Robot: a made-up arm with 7 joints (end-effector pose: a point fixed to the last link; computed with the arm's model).
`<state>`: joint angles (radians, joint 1 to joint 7).
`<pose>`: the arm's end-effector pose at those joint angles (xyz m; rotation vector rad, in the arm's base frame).
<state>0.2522 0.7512 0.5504 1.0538 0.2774 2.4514 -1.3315</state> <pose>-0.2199 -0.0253 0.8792 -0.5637 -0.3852 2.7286</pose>
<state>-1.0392 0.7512 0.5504 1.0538 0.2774 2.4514 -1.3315</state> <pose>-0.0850 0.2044 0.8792 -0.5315 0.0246 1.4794</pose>
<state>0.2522 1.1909 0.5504 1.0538 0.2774 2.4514 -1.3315</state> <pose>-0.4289 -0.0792 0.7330 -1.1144 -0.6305 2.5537</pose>
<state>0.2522 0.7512 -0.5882 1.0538 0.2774 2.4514 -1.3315</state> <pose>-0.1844 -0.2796 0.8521 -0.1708 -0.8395 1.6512</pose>
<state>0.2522 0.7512 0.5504 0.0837 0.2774 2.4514 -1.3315</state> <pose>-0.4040 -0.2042 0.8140 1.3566 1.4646 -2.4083</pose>
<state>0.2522 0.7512 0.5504 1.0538 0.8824 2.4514 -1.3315</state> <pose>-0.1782 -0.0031 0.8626 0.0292 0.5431 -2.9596</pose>
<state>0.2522 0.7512 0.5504 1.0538 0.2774 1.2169 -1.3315</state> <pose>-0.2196 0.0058 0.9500 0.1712 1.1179 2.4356</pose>
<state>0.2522 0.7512 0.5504 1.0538 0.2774 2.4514 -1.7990</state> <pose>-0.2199 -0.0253 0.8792 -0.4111 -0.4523 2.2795</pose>
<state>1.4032 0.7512 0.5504 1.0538 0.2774 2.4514 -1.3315</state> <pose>-0.0665 -0.2112 0.8792 0.2354 0.5632 -2.2738</pose>
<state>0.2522 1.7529 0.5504 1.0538 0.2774 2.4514 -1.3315</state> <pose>-0.5755 -0.1170 0.4381 -1.7656 -0.9119 2.1563</pose>
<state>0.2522 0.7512 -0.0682 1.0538 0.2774 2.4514 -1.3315</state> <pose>-0.1729 -0.1629 0.8897 -0.3412 -0.6750 2.1556</pose>
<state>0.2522 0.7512 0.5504 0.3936 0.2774 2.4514 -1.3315</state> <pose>-0.3583 -0.1452 0.8600 -1.1178 -1.1277 2.5954</pose>
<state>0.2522 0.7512 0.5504 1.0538 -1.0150 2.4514 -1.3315</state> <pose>-0.3141 0.0102 0.8682 -1.2148 -0.0105 1.4654</pose>
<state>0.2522 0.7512 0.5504 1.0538 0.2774 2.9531 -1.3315</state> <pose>-0.2042 -0.0159 0.8515 -0.8401 -1.0293 2.5815</pose>
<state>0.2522 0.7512 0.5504 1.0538 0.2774 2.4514 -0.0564</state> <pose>-0.2199 -0.0253 0.8792 0.5948 -0.0227 -2.1538</pose>
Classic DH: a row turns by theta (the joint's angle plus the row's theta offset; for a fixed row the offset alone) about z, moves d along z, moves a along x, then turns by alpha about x. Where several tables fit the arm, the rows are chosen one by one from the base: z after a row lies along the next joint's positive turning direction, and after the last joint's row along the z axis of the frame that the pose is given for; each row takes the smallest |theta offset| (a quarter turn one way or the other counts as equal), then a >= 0, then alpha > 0; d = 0 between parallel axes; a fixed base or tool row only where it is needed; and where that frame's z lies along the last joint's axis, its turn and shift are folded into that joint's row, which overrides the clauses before.
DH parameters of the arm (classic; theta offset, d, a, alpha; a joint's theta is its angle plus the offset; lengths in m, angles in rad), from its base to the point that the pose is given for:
joint 1: 0 0.3233 0 1.5708
joint 2: 0 0.0662 0 -1.5708
joint 3: 0 0.3774 0.0165 -1.5708
joint 4: 0 0.0468 -0.0176 1.5708
joint 5: 0 0.3255 0 1.5708
joint 6: 1.5708 0.0683 0.0662 1.5708
joint 7: 0 0.009 0 0

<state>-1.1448 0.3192 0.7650 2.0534 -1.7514 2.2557 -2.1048</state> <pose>0.2259 0.0599 0.6611 -0.9116 1.8093 -0.2906</pose>
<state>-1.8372 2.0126 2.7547 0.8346 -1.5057 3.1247 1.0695</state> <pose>0.0727 0.4864 -0.0840 -0.8844 -1.7259 0.4129</pose>
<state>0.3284 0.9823 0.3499 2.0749 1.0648 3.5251 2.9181</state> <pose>-0.0711 0.0136 0.6029 1.0323 -0.3727 0.4140</pose>
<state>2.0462 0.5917 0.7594 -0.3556 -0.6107 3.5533 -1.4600</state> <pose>0.3224 -0.2796 0.7893 -0.9527 2.9052 -0.4376</pose>
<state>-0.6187 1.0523 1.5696 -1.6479 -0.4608 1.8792 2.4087</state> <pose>-0.3862 -0.1602 0.4323 1.1749 -1.5345 0.7419</pose>
